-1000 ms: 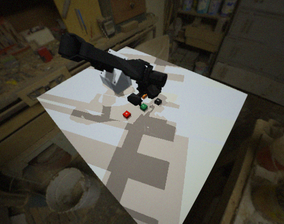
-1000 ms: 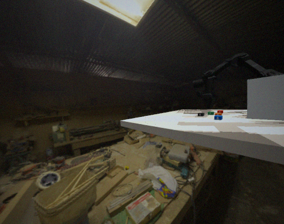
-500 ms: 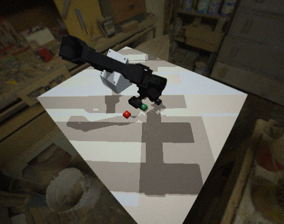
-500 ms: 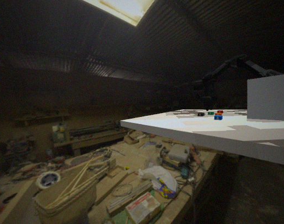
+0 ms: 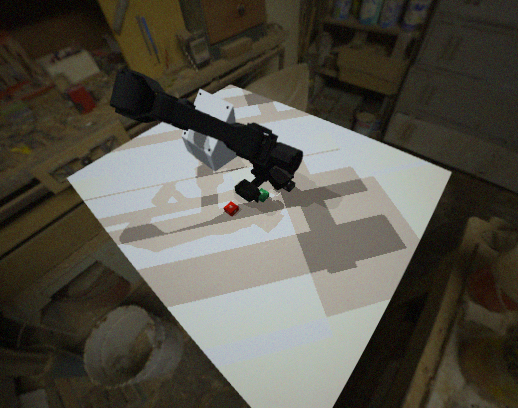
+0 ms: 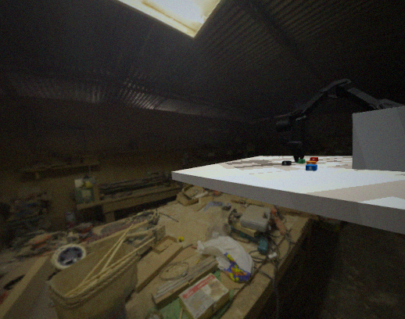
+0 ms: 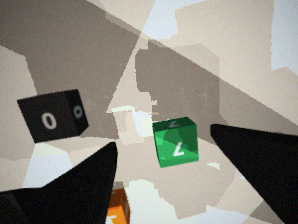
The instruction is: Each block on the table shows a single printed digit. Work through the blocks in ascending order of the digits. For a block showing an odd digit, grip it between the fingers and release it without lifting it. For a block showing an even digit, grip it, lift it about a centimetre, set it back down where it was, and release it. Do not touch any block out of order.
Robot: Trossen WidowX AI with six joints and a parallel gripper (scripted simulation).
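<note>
Right now the orange block is 70 mm to the left of my gripper tip and 60 mm behind it. Also, from my gripper tip: black block (70 mm to the left, 40 mm ahead); green block (10 mm to the right, 10 mm behind); red block (110 mm to the right, 50 mm behind).
</note>
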